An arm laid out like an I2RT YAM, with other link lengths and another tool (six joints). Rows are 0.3 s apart.
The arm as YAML. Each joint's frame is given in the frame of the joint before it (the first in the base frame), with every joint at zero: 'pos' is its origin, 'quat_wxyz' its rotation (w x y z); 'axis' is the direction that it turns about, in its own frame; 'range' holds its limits. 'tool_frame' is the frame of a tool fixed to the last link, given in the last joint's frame.
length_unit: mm
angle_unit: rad
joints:
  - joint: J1
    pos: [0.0, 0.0, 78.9]
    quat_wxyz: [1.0, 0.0, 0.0, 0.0]
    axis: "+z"
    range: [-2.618, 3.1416]
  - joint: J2
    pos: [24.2, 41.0, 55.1]
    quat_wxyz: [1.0, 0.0, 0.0, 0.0]
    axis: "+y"
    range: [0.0, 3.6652]
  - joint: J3
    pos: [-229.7, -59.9, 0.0]
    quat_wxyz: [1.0, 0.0, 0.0, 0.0]
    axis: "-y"
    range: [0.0, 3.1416]
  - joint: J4
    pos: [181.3, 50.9, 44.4]
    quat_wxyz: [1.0, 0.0, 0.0, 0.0]
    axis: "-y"
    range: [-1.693, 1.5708]
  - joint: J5
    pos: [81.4, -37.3, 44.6]
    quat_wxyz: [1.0, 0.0, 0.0, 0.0]
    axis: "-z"
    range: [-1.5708, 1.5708]
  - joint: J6
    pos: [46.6, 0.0, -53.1]
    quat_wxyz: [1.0, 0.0, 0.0, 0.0]
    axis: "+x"
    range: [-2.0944, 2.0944]
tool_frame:
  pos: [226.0, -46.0, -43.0]
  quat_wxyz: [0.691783, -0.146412, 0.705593, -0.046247]
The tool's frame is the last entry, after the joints.
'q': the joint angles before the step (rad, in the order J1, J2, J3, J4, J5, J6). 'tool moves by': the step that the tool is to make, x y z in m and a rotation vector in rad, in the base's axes. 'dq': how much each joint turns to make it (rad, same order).
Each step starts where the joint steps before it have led.
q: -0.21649, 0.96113, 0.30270, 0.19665, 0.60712, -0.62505
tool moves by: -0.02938, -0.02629, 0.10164, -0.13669, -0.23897, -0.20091
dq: 0.02633, -0.07935, 0.11332, 0.07780, 0.24186, -0.01105
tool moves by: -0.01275, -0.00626, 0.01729, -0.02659, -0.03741, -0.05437
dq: -0.00957, -0.00493, 0.01563, 0.03476, 0.04727, -0.01756
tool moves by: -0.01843, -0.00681, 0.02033, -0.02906, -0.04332, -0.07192
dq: -0.01445, -0.00688, 0.02365, 0.03585, 0.05917, -0.02251
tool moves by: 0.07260, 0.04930, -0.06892, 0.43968, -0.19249, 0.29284
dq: -0.05989, -0.03855, 0.24412, -0.56040, -0.45471, 0.52188
